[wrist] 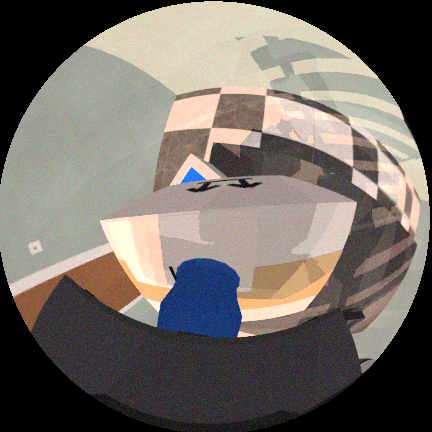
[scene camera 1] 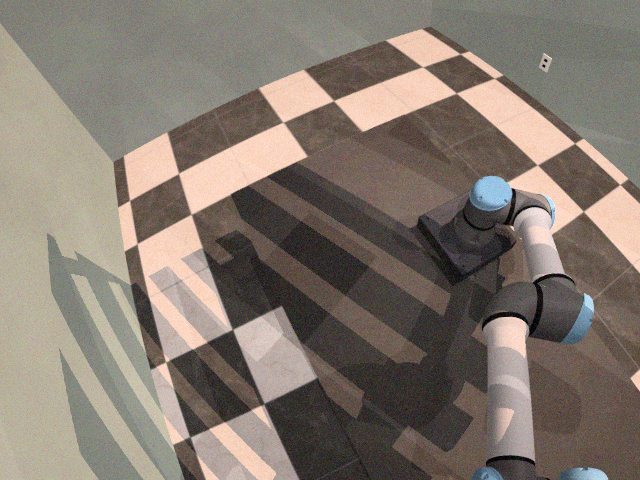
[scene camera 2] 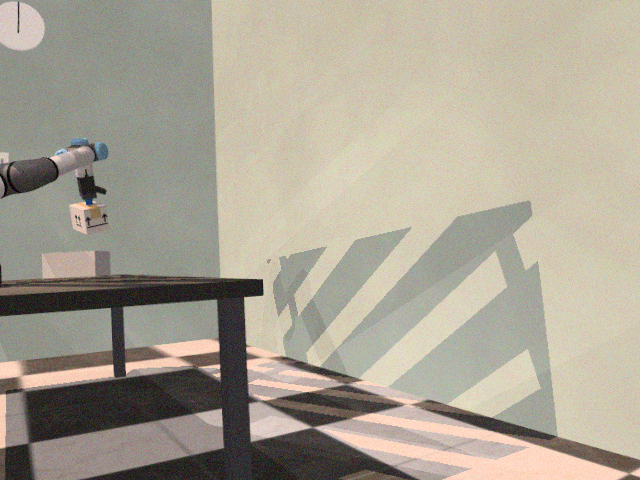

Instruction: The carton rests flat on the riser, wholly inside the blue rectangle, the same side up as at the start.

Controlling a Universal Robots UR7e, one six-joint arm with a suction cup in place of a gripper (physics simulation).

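Frame: origin at the arm's base, x ahead, y left, z up, level; centimetres.
Seen in the pictures: end effector, tool point: [wrist: 205, 264] [scene camera 2: 89, 206]; arm's base, origin of the base link: [scene camera 1: 473, 228].
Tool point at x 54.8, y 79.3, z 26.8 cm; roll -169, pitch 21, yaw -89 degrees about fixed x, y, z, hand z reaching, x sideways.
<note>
Pixels of each thing's top centre, then the offset from my tool point to it.
- pale box-shaped riser, middle of its top: [wrist: 188, 215] [scene camera 2: 77, 252] dx -4.1, dy +13.8, dz -20.7 cm
- blue rectangle, middle of its top: [wrist: 188, 215] dx -4.1, dy +13.8, dz -20.7 cm
The white carton [scene camera 2: 81, 225] [wrist: 225, 225], with tan tape and upward arrows on its sides, hangs in the air above the riser, slightly tilted, with its taped face up. My gripper, a blue suction cup [scene camera 2: 89, 201] [wrist: 200, 297], is on the carton's top face and holds it. The pale box-shaped riser [scene camera 2: 67, 265] [wrist: 192, 160] stands on the table with a visible gap under the carton. A corner of the blue rectangle [wrist: 192, 176] shows past the carton in the wrist view; the carton hides the rest. The cup, carton and riser do not show in scene camera 1.
The dark table [scene camera 2: 155, 297] carries the riser. The arm's dark base plate [scene camera 1: 457, 271] shows in scene camera 1, with the arm reaching to the lower edge of that view. A pale wall stands beyond the table, with striped shadows on it.
</note>
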